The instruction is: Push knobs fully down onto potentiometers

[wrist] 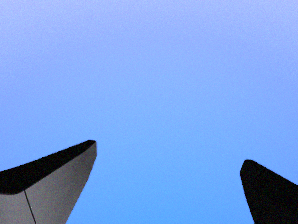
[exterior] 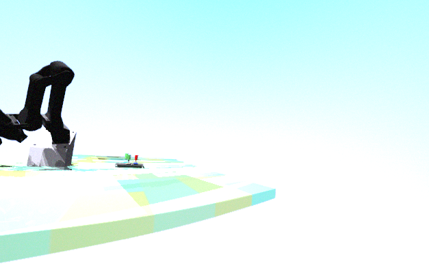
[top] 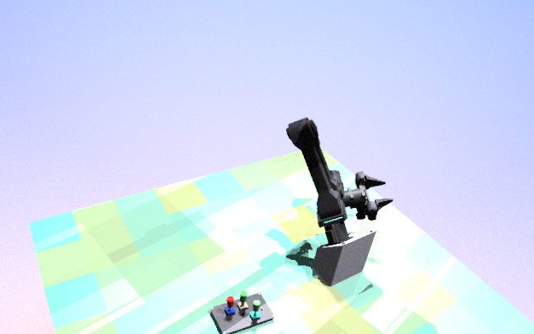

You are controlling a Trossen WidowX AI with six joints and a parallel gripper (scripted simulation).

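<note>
Right now the red knob is 66 cm ahead of my gripper tip, 2 cm to the right of it and 13 cm below it.
</note>
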